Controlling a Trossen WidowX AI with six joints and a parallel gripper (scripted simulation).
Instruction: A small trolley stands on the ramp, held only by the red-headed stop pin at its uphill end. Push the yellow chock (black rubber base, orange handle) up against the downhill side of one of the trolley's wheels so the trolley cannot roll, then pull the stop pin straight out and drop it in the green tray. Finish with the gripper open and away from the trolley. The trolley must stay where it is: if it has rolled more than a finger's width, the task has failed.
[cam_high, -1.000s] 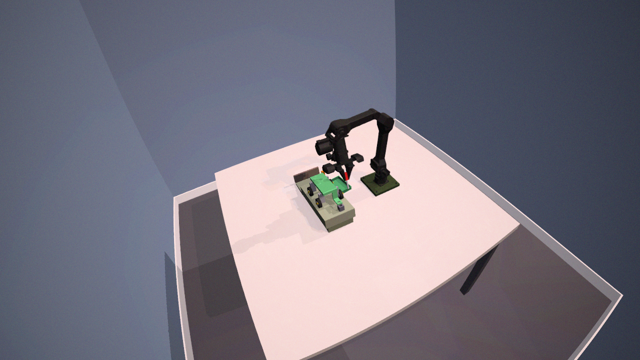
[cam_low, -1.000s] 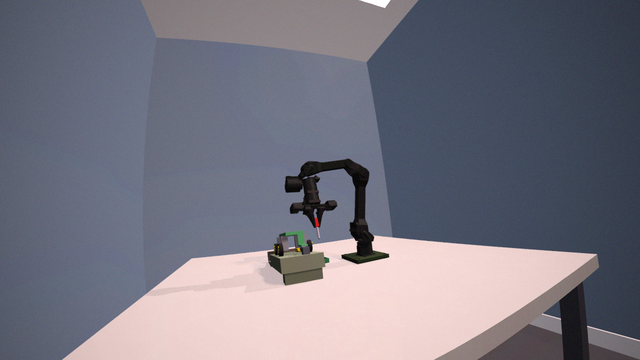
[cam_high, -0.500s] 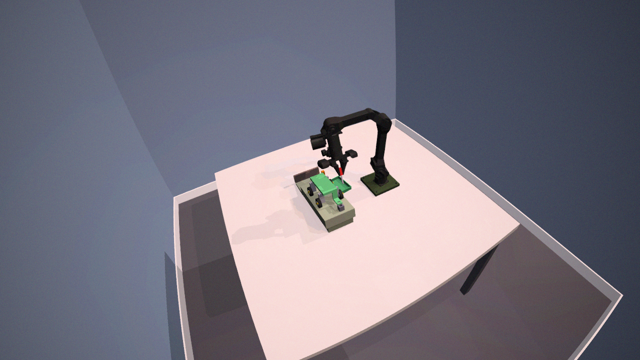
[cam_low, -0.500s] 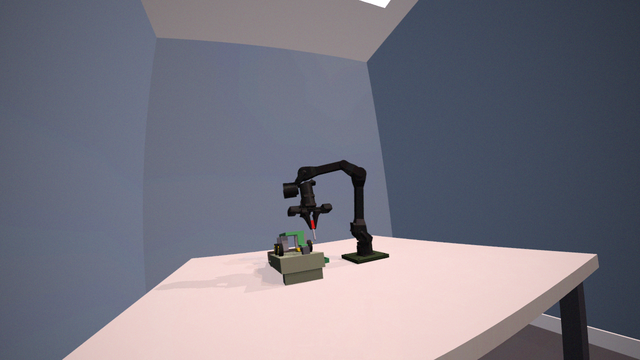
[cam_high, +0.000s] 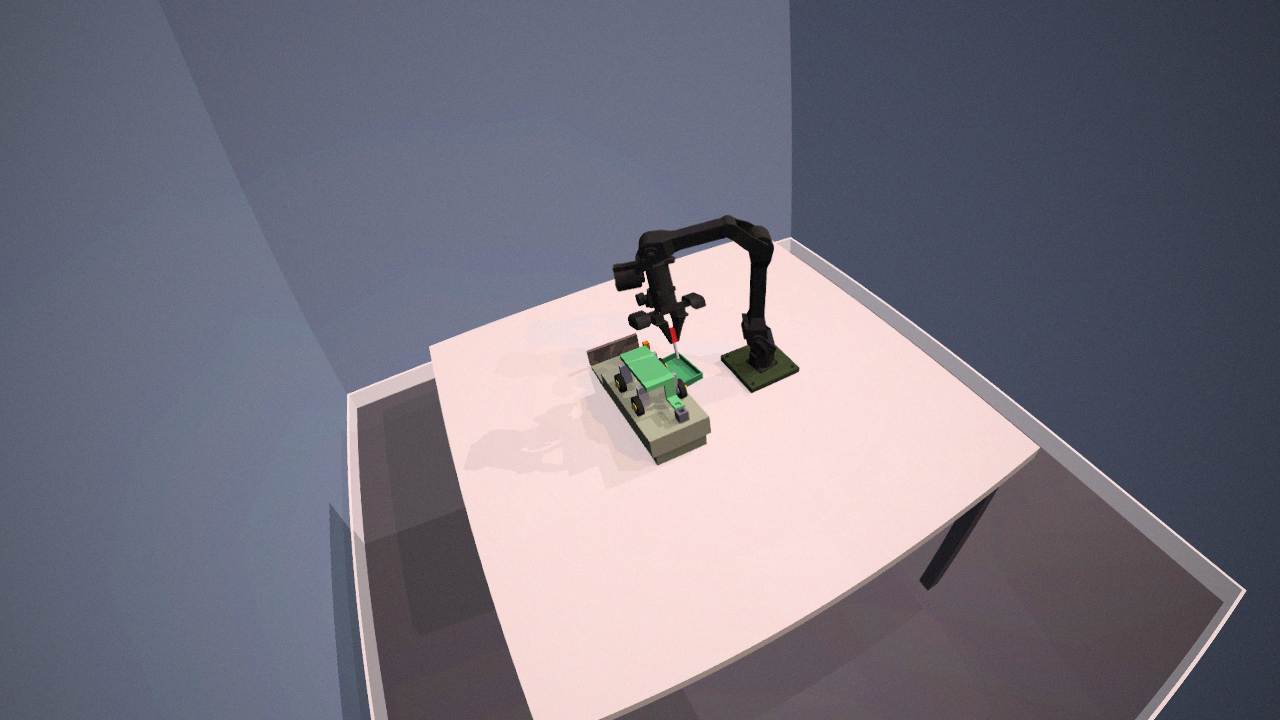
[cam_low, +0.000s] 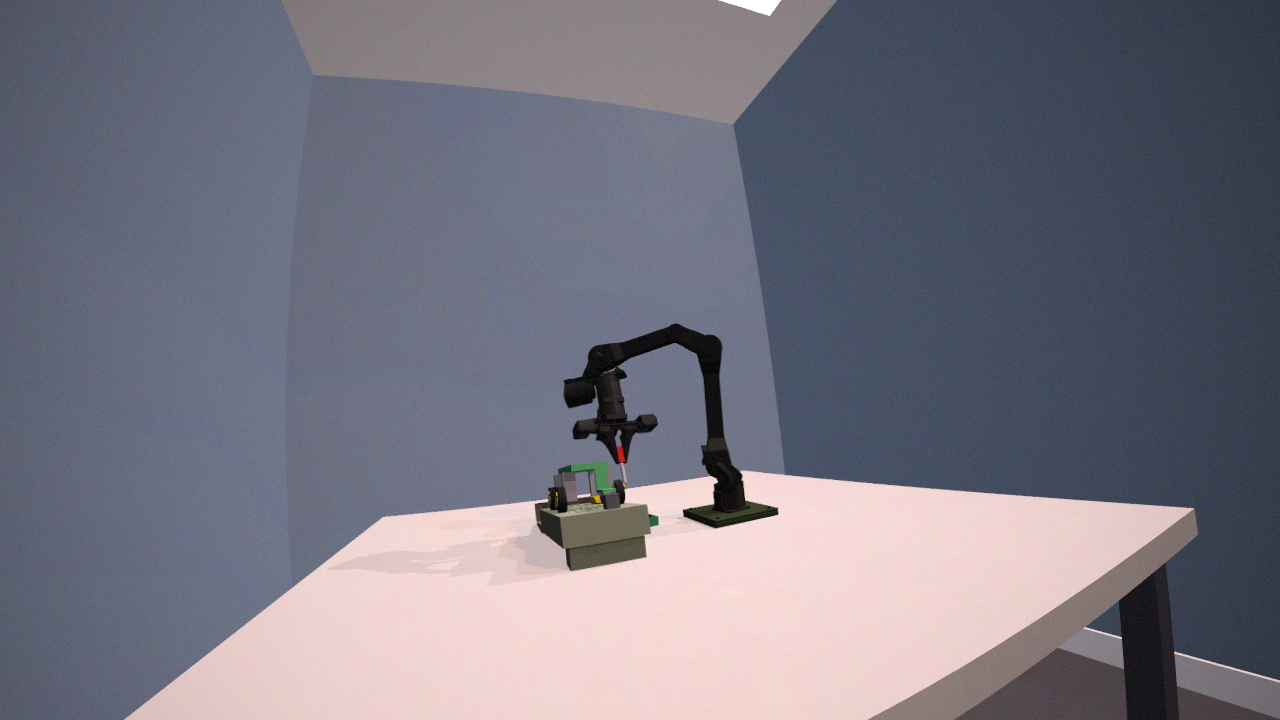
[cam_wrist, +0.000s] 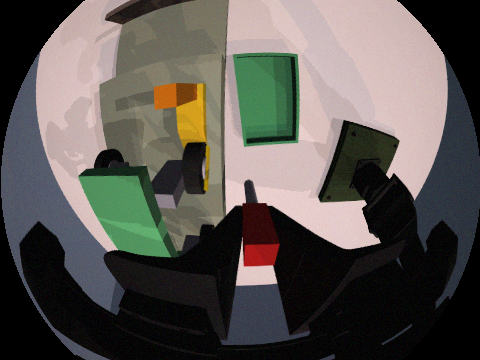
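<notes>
My gripper tip is 15 cm above the green tray, 4 cm to the left of it and 3 cm past it. From my gripper tip the other things lie so: red-headed stop pin: right at my gripper tip; then green trolley: 11 cm ahead, 4 cm to the left, 4 cm below; then yellow chock: 6 cm below, 5 cm to the right, 4 cm ahead.
</notes>
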